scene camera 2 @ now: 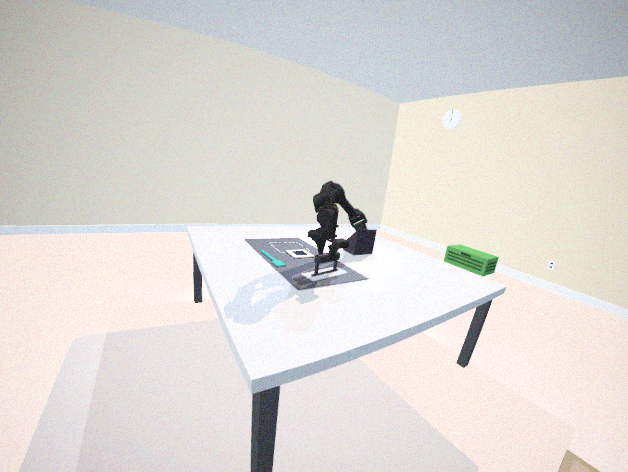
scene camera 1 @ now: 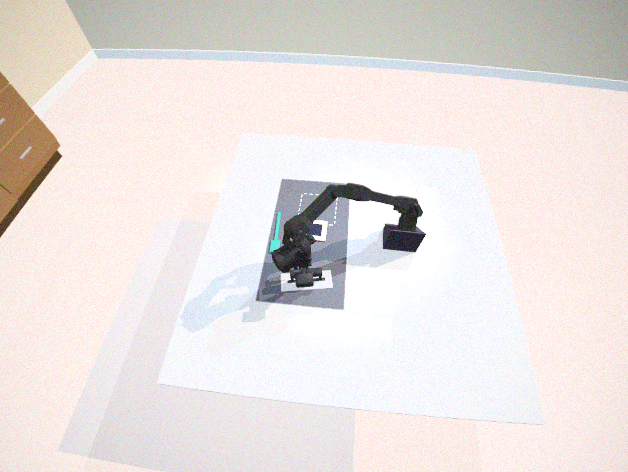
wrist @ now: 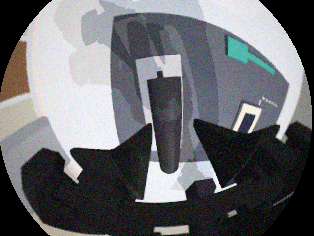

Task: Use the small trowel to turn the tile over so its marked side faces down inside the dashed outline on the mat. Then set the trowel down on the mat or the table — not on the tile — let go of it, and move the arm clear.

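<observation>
There's a grey mat here, and (wrist: 213,86) and (scene camera 2: 301,266) are the same spot on it.
</observation>
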